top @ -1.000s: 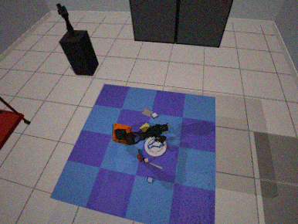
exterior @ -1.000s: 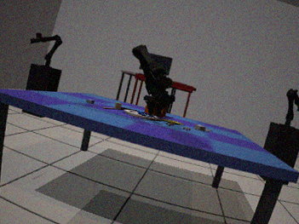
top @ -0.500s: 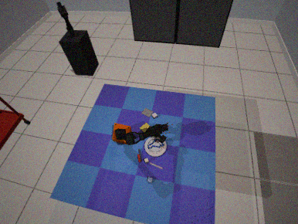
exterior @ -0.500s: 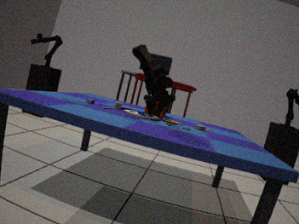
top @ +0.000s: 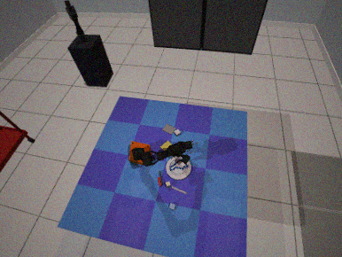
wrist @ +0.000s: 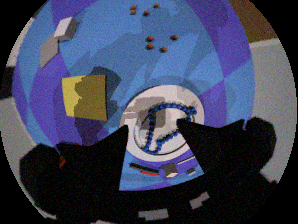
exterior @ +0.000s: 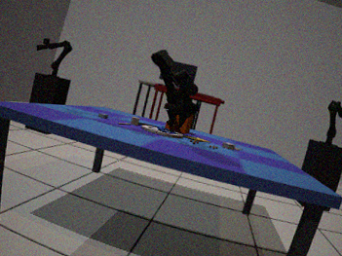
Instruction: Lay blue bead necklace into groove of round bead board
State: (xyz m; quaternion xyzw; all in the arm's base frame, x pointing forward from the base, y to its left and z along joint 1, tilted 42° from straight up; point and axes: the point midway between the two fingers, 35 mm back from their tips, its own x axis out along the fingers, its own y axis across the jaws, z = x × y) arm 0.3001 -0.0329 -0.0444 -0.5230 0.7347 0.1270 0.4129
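My gripper tip is now 1 cm short of the round white bead board, 6 cm to the left of it and 3 cm above it. From my gripper tip the other things lie so: red-handled tool (12 cm behind, 17 cm to the right, 4 cm below); yellow card (10 cm behind, 11 cm to the left, 4 cm below); thin pale stick (4 cm ahead, 24 cm to the right, 4 cm below).
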